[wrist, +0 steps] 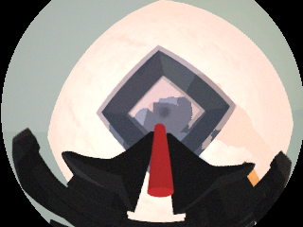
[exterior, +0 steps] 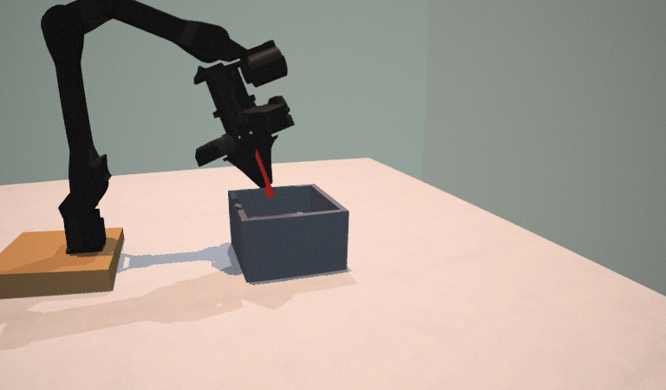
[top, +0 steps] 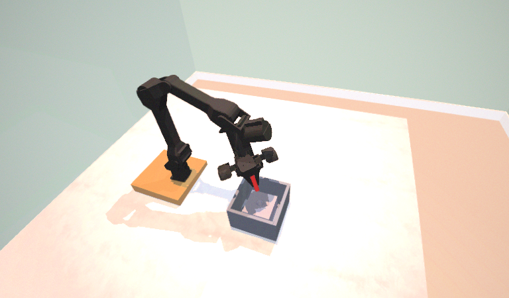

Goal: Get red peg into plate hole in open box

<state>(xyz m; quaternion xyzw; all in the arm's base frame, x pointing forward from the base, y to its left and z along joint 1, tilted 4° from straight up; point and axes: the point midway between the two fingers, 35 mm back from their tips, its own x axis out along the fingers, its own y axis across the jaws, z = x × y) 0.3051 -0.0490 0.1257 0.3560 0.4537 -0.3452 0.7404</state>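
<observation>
Right now the red peg is 10 mm behind my gripper tip and 20 mm above it. The rest, counted from my gripper tip: pale plate: 20 mm ahead, 30 mm to the right, 70 mm below; grey box: 20 mm ahead, 30 mm to the right, 90 mm below.
</observation>
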